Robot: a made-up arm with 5 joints. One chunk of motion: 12 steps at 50 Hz.
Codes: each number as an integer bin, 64 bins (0 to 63) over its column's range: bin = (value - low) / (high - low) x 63, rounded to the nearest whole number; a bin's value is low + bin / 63 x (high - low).
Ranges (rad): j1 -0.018..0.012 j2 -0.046..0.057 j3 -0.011..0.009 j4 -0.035..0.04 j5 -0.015..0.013
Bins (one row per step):
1: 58 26 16 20 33
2: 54 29 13 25 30
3: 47 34 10 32 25
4: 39 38 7 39 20
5: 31 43 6 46 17
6: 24 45 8 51 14
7: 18 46 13 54 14
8: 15 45 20 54 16
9: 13 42 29 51 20
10: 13 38 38 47 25
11: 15 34 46 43 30
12: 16 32 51 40 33
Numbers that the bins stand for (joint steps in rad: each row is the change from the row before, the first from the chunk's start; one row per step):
1: 0.00962 -0.00349 -0.00592 -0.01119 -0.00033
2: 0.00771 0.00141 -0.00687 -0.00524 -0.00167
3: 0.00438 0.00959 -0.00783 0.00310 -0.00389
4: 0.00057 0.01613 -0.00878 0.01143 -0.00611
5: -0.00324 0.02430 -0.00910 0.01976 -0.00744
6: -0.00657 0.02757 -0.00846 0.02571 -0.00878
7: -0.00943 0.02921 -0.00687 0.02929 -0.00878
8: -0.01086 0.02757 -0.00465 0.02929 -0.00789
9: -0.01181 0.02267 -0.00179 0.02571 -0.00611
10: -0.01181 0.01613 0.00106 0.02095 -0.00389
11: -0.01086 0.00959 0.00360 0.01619 -0.00167
12: -0.01038 0.00632 0.00519 0.01262 -0.00033

